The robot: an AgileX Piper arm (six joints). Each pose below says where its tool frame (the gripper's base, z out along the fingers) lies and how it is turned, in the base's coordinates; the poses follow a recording.
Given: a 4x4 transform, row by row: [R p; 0 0 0 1], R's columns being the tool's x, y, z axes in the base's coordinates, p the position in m. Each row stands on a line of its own.
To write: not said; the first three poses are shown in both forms.
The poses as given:
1:
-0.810 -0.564 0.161 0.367
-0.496 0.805 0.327 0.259
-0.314 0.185 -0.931 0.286
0 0 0 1
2:
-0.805 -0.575 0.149 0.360
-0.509 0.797 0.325 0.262
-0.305 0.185 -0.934 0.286
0 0 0 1
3:
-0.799 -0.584 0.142 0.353
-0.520 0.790 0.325 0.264
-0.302 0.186 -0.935 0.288
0 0 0 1
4:
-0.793 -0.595 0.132 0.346
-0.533 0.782 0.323 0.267
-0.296 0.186 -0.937 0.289
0 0 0 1
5:
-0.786 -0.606 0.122 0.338
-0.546 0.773 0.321 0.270
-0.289 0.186 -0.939 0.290
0 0 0 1
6:
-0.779 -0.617 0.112 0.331
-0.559 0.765 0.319 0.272
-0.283 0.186 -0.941 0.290
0 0 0 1
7:
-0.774 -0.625 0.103 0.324
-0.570 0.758 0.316 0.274
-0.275 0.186 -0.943 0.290
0 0 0 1
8:
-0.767 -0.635 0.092 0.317
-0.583 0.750 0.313 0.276
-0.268 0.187 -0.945 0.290
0 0 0 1
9:
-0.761 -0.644 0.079 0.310
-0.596 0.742 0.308 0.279
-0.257 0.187 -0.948 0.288
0 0 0 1
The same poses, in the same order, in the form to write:
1:
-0.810 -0.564 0.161 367
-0.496 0.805 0.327 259
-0.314 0.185 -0.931 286
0 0 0 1

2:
-0.805 -0.575 0.149 360
-0.509 0.797 0.325 262
-0.305 0.185 -0.934 286
0 0 0 1

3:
-0.799 -0.584 0.142 353
-0.520 0.790 0.325 264
-0.302 0.186 -0.935 288
0 0 0 1

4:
-0.793 -0.595 0.132 346
-0.533 0.782 0.323 267
-0.296 0.186 -0.937 289
0 0 0 1

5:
-0.786 -0.606 0.122 338
-0.546 0.773 0.321 270
-0.289 0.186 -0.939 290
0 0 0 1

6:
-0.779 -0.617 0.112 331
-0.559 0.765 0.319 272
-0.283 0.186 -0.941 290
0 0 0 1

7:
-0.774 -0.625 0.103 324
-0.570 0.758 0.316 274
-0.275 0.186 -0.943 290
0 0 0 1

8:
-0.767 -0.635 0.092 317
-0.583 0.750 0.313 276
-0.268 0.187 -0.945 290
0 0 0 1

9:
-0.761 -0.644 0.079 310
-0.596 0.742 0.308 279
-0.257 0.187 -0.948 288
0 0 0 1

